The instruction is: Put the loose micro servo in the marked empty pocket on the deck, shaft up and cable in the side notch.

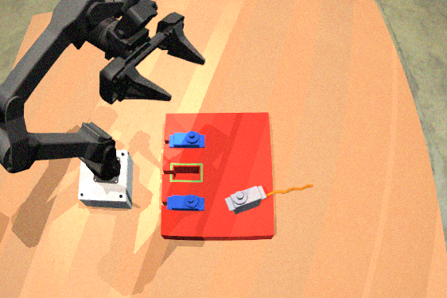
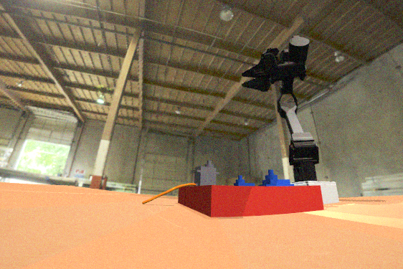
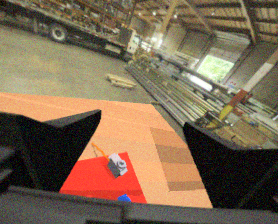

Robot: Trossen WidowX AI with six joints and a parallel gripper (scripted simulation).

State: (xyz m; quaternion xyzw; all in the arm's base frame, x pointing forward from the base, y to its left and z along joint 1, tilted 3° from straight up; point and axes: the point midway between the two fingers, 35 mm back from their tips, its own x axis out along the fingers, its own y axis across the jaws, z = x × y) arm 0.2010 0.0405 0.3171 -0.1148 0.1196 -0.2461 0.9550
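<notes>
My gripper tip is now 7 cm short of the red deck and 36 cm above it.
</notes>
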